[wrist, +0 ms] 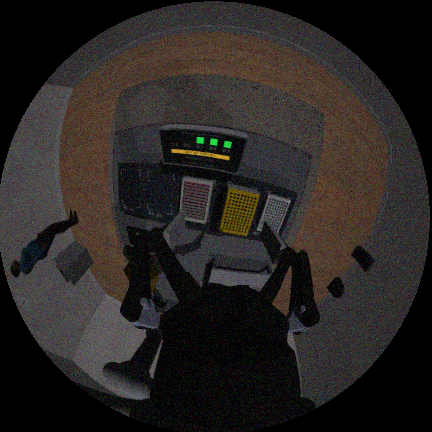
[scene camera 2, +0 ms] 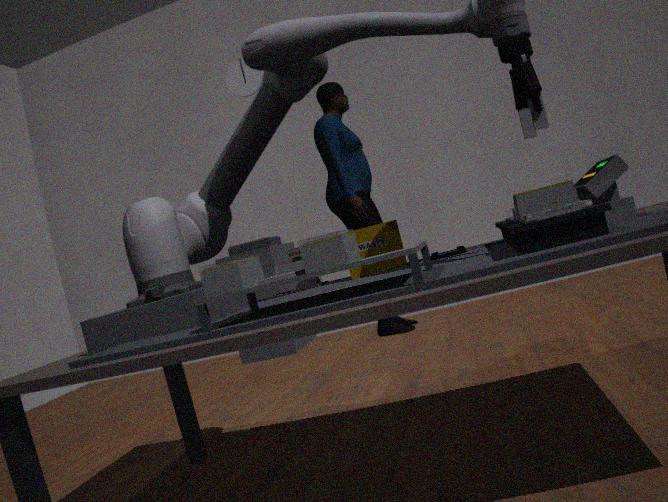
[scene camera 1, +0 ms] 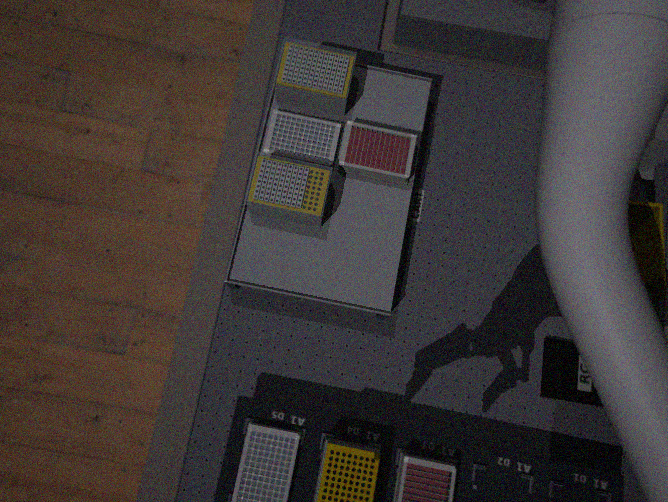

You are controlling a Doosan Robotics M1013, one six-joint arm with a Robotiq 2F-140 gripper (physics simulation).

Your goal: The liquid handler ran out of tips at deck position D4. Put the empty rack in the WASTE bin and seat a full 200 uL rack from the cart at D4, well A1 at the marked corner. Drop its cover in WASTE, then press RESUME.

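Frame: origin at the arm's base, x back, y left, z down, level; metres.
Where they show: gripper, fingertip midpoint: [wrist: 224, 223] [scene camera 2: 536, 133]; arm's base, origin of the base link: [scene camera 2: 169, 296].
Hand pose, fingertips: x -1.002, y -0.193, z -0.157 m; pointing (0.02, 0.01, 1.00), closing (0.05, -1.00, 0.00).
Observation:
Things, the pixels of their top centre, and the offset from my fingertips. "*": a spot on its surface instead.
- empty yellow rack, middle of its top: [scene camera 1: 346, 491] [scene camera 2: 541, 187] [wrist: 238, 213] dx +0.031, dy -0.042, dz +0.123 m
- cart, middle of its top: [scene camera 1: 333, 175] [scene camera 2: 317, 268] [wrist: 230, 297] dx +0.542, dy -0.095, dz +0.173 m
- yellow-rimmed rack, middle of its top: [scene camera 1: 315, 66] [scene camera 2: 229, 259] dx +0.711, dy -0.142, dz +0.109 m
- yellow WASTE bin, middle of its top: [scene camera 1: 627, 246] [scene camera 2: 369, 226] [wrist: 136, 283] dx +0.436, dy +0.389, dz +0.104 m
- tilted panel, surface spot: [scene camera 2: 602, 175] * dx -0.111, dy -0.036, dz +0.129 m
- white plate, middle of its top: [scene camera 1: 302, 137] [scene camera 2: 283, 274] dx +0.604, dy -0.155, dz +0.165 m
- red-filled plate, middle of its top: [scene camera 1: 378, 149] [scene camera 2: 299, 260] dx +0.587, dy -0.021, dz +0.148 m
- black RG block, middle of its top: [scene camera 1: 586, 373] [scene camera 2: 447, 250] [wrist: 138, 238] dx +0.234, dy +0.376, dz +0.225 m
My gripper [scene camera 2: 534, 124] [wrist: 224, 223] is open and empty, high above the deck side of the table; in scene camera 1 its shadow shows. The empty yellow rack [scene camera 1: 348, 472] [wrist: 240, 211], all dark holes, sits at D4 between a white rack at D5 and a red-filled rack at D3. On the cart [scene camera 1: 324, 264], a yellow-rimmed rack [scene camera 1: 315, 70] looks full; another yellow rack [scene camera 1: 288, 186] has some bare columns. I cannot make out a cover. The yellow WASTE bin [scene camera 1: 648, 237] [scene camera 2: 378, 245] is partly behind the arm in scene camera 1. The tilted panel [scene camera 2: 602, 175] [wrist: 200, 154] shows green squares and an amber bar; RESUME is not legible.
A white plate [scene camera 1: 302, 134] and a red-filled plate [scene camera 1: 378, 150] also stand on the cart. The black RG block [scene camera 1: 558, 372] is partly behind the arm. A person in blue [scene camera 2: 342, 156] [wrist: 31, 257] stands beyond the table.

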